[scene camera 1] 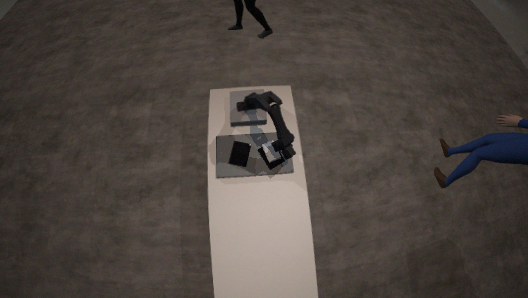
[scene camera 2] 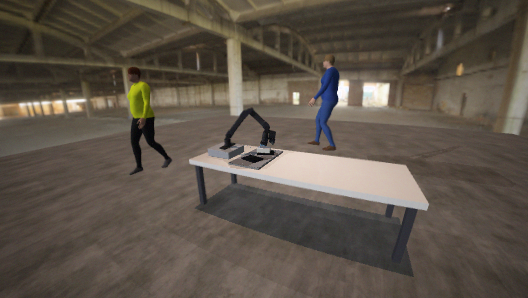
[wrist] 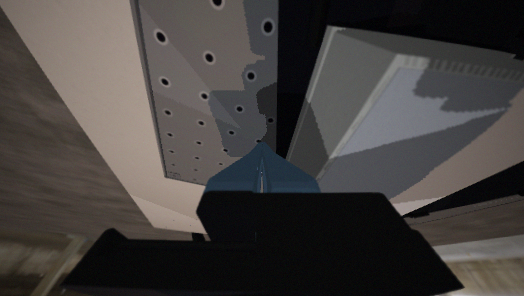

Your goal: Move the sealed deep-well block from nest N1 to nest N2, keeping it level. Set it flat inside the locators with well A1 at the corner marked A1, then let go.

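Pixels of known places: gripper, fingertip midpoint: (wrist: pixel 262 147); arm's base, origin of the base link: (scene camera 1: pixel 250 105) (scene camera 2: pixel 227 146).
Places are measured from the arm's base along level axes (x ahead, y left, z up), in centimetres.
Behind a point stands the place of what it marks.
Observation:
The sealed deep-well block (scene camera 1: pixel 270 151) @(x 36.4, y 8.8, z -0.3 cm) (scene camera 2: pixel 264 150) @(x 38.2, y 5.9, z -2.1 cm) (wrist: pixel 400 100), pale with grey sides, sits at one black nest (scene camera 1: pixel 274 163) @(x 43.8, y 10.8, z -4.8 cm) (wrist: pixel 300 45) @(x 39.9, y 16.1, z -4.8 cm) on the grey perforated plate (scene camera 1: pixel 223 170) @(x 44.0, y -24.0, z -5.9 cm) (wrist: pixel 187 30) @(x 38.4, y 21.5, z -5.9 cm). The other black nest (scene camera 1: pixel 240 153) @(x 33.9, y -11.2, z -4.8 cm) (scene camera 2: pixel 252 158) @(x 34.6, y -12.6, z -4.8 cm) holds nothing. The nest labels and the A1 corner cannot be read. My gripper (wrist: pixel 262 147) @(x 31.6, y 15.1, z -5.9 cm) is shut and empty. In the wrist view its blue fingertips meet beside the block's left side, over the edge of the black nest; whether they touch anything cannot be told. In the scene views the fingertips are too small or hidden to make out.
The arm's grey base box (scene camera 1: pixel 247 124) @(x 12.6, y -3.9, z -5.2 cm) (scene camera 2: pixel 225 151) @(x 6.2, y -13.2, z -1.2 cm) stands next to the plate on the long white table (scene camera 1: pixel 257 225) @(x 82.7, y -6.2, z -7.3 cm) (scene camera 2: pixel 350 175) @(x 116.7, y -15.1, z -7.2 cm). A person in blue (scene camera 2: pixel 327 90) and a person in yellow (scene camera 2: pixel 140 100) are on the floor away from the table.

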